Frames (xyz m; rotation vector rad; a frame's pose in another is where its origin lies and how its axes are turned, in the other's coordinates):
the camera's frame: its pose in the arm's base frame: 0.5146 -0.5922 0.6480 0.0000 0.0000 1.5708
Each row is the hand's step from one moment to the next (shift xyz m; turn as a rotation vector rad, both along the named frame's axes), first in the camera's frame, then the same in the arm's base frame.
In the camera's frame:
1: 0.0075 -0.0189 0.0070 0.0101 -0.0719 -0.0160
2: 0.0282 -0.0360 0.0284 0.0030 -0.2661 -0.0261
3: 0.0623 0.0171 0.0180 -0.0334 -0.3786 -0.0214
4: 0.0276 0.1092 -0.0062 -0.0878 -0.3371 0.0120
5: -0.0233 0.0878 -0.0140 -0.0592 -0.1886 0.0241
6: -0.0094 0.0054 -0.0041 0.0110 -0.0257 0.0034
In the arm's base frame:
1: 0.0189 0.0075 0.0070 0.0719 0.0101 -0.0160
2: 0.0360 0.0282 0.0284 0.2661 0.0030 -0.0261
3: -0.0171 0.0623 0.0180 0.3786 -0.0334 -0.0214
4: -0.1092 0.0276 -0.0062 0.3371 -0.0878 0.0120
5: -0.0878 -0.0233 -0.0140 0.1886 -0.0592 0.0241
6: -0.0054 -0.0094 -0.0041 0.0257 0.0110 0.0034

